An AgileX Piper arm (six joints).
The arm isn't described. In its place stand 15 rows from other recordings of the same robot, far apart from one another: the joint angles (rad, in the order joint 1, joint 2, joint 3, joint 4, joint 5, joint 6), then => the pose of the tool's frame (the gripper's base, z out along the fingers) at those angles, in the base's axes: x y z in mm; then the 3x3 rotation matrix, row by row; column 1 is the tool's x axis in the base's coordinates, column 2 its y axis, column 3 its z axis.
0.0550, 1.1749, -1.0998, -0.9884, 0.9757, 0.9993 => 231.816 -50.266 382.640; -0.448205 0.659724 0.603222; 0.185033 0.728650 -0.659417; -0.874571 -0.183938 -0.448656
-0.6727, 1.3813, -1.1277, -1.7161, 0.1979, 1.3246 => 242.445 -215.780 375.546; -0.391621 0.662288 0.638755; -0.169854 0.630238 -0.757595; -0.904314 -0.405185 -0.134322
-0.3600, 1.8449, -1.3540, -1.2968, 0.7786, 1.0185 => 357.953 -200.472 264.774; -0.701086 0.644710 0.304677; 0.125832 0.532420 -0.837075; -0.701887 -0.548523 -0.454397
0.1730, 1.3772, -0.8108, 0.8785, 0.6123, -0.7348 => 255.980 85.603 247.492; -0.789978 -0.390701 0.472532; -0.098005 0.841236 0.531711; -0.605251 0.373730 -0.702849
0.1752, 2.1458, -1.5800, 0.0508, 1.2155, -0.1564 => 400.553 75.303 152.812; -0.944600 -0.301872 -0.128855; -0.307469 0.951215 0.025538; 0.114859 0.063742 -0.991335
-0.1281, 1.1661, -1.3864, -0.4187, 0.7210, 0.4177 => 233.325 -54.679 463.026; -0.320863 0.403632 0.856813; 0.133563 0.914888 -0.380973; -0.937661 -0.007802 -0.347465
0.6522, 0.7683, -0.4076, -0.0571, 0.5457, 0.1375 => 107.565 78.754 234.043; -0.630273 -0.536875 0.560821; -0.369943 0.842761 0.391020; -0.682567 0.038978 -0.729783
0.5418, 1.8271, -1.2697, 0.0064, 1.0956, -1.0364 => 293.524 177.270 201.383; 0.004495 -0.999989 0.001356; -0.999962 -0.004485 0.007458; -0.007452 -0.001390 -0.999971
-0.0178, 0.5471, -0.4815, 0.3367, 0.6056, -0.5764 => 105.267 15.243 283.019; -0.464255 -0.290256 0.836791; -0.278453 0.944704 0.173201; -0.840792 -0.152597 -0.519406
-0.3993, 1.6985, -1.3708, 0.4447, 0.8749, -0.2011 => 347.672 -114.097 284.682; -0.781258 0.295261 0.549960; 0.427247 0.895272 0.126284; -0.455078 0.333629 -0.825588
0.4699, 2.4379, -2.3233, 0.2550, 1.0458, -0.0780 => 468.082 259.988 213.969; -0.804122 -0.496161 0.327433; -0.351567 0.841073 0.411092; -0.479362 0.215453 -0.850759
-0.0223, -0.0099, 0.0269, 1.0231, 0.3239, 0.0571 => 53.472 23.539 189.345; -0.267061 -0.033073 0.963112; 0.843897 0.474541 0.250299; -0.465314 0.879612 -0.098821
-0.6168, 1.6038, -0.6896, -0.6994, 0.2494, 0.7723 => 220.802 -174.294 157.799; -0.635793 0.697785 0.329945; 0.557612 0.710806 -0.428747; -0.533700 -0.088613 -0.841018
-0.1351, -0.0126, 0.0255, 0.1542, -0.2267, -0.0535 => 51.585 -10.182 225.331; 0.306124 0.138361 0.941883; 0.055883 0.985064 -0.162867; -0.950350 0.102493 0.293819
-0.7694, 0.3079, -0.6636, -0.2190, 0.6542, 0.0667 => 26.200 -42.123 354.820; -0.226092 0.762734 0.605903; 0.070075 0.633133 -0.770864; -0.971582 -0.131828 -0.196595
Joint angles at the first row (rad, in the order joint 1, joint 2, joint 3, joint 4, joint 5, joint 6):
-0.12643, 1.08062, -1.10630, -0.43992, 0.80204, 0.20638
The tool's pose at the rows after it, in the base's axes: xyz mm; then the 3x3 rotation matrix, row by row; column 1 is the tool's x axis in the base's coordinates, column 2 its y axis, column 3 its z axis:
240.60 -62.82 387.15; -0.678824 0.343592 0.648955; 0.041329 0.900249 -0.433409; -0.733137 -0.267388 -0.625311
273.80 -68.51 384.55; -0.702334 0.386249 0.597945; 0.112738 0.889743 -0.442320; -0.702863 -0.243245 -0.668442
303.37 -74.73 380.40; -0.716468 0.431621 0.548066; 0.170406 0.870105 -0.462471; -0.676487 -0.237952 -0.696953
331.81 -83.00 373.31; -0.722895 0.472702 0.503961; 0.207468 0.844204 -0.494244; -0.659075 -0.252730 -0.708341
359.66 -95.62 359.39; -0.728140 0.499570 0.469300; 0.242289 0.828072 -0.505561; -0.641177 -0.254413 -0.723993
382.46 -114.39 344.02; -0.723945 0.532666 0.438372; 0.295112 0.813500 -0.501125; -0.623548 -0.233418 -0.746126
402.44 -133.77 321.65; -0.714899 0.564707 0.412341; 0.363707 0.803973 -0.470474; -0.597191 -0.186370 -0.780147
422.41 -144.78 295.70; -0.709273 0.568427 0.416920; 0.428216 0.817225 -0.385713; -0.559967 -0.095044 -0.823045
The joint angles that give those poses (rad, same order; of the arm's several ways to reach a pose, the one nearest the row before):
-0.12808, 1.20526, -1.20432, -0.46991, 0.87301, 0.26665
-0.12810, 1.33819, -1.31781, -0.47166, 0.92296, 0.32230
-0.12807, 1.45751, -1.42583, -0.48965, 0.97274, 0.37573
-0.13220, 1.57162, -1.52604, -0.52496, 1.00659, 0.42248
-0.15527, 1.68468, -1.61386, -0.52752, 1.01231, 0.44008
-0.19816, 1.78817, -1.69900, -0.49790, 1.01229, 0.44173
-0.24428, 1.88781, -1.76622, -0.43789, 0.99988, 0.44172
-0.27789, 1.98140, -1.82296, -0.31590, 0.97154, 0.40897

